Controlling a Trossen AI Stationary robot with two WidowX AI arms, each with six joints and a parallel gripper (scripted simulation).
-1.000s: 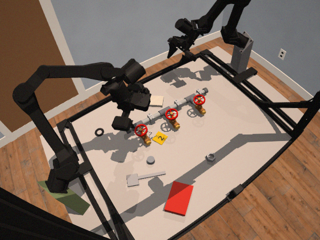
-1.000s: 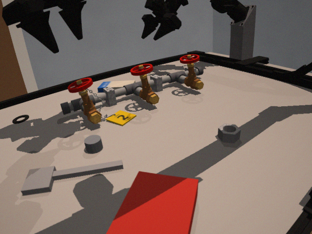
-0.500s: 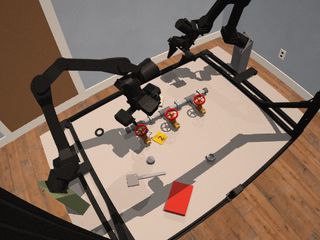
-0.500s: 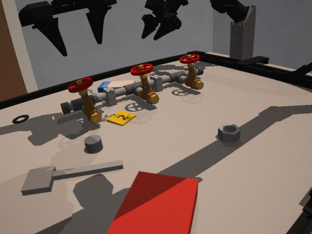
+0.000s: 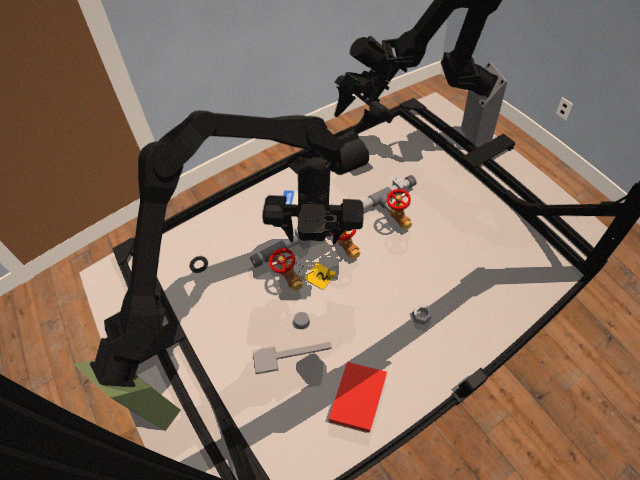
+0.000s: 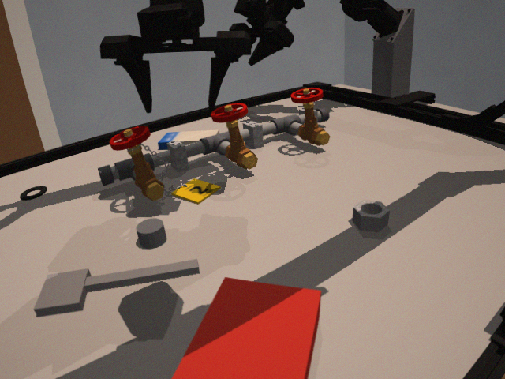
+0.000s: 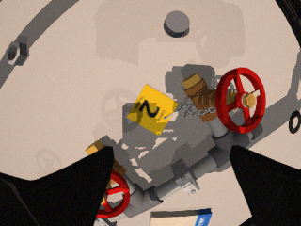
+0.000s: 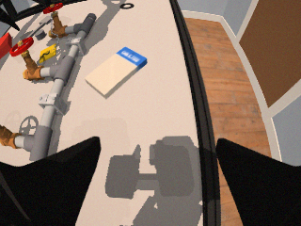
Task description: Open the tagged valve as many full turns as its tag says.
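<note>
My left gripper is now 15 cm above the yellow tag marked 2, 1 cm to the right of it and 1 cm past it. Round my left hand: red block: 27 cm behind, 15 cm to the left, 13 cm below; then grey hammer-shaped block: 19 cm to the left, 14 cm below, 10 cm behind; then hex nut: 24 cm behind, 14 cm below, 7 cm to the right.
</note>
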